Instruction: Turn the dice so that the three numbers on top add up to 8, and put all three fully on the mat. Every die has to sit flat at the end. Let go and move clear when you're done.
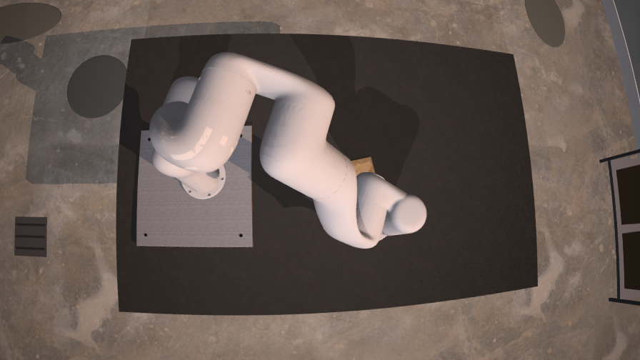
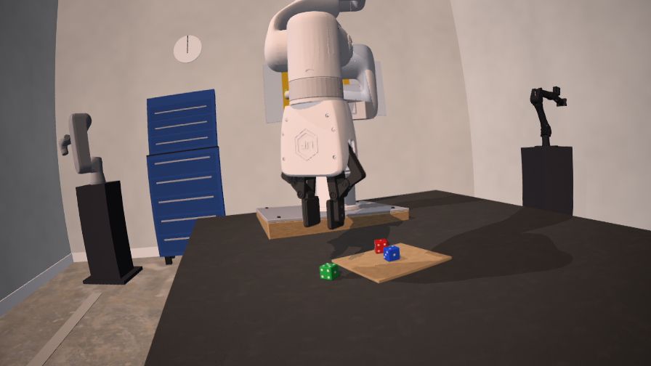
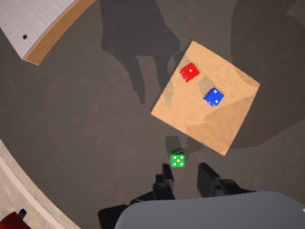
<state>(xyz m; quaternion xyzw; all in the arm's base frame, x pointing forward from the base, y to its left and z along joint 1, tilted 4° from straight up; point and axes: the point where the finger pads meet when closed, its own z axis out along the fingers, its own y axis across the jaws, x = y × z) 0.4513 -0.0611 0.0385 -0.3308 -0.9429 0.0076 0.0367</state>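
Right now the green die is 9 cm below my hand. From my hand the other things lie so: tan mat 10 cm to the left, 9 cm below, 4 cm behind; then red die 10 cm to the left, 9 cm behind, 8 cm below; then blue die 10 cm to the left, 8 cm below, 4 cm behind.
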